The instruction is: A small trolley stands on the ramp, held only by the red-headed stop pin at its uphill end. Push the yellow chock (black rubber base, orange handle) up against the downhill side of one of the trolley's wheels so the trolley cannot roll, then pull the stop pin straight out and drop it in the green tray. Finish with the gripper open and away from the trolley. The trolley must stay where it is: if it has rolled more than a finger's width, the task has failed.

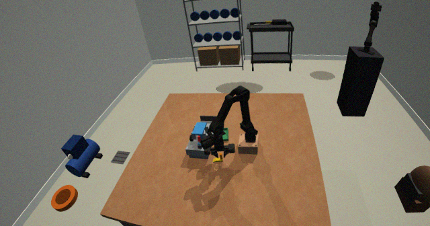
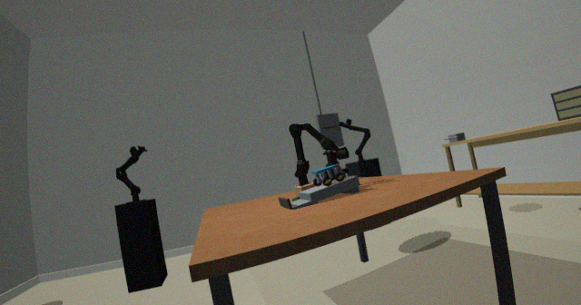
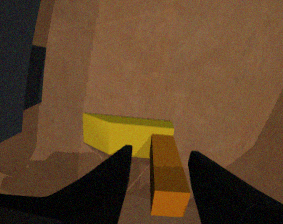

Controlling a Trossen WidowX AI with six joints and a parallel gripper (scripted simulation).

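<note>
Right now the yellow chock is 20 mm ahead of my gripper tip and 10 mm below it. The rest, counted from my gripper tip: blue trolley 160 mm ahead, 130 mm to the right, 80 mm above; ramp 160 mm ahead, 130 mm to the right, 20 mm above; red-headed stop pin 140 mm ahead, 40 mm to the right, 100 mm above.
</note>
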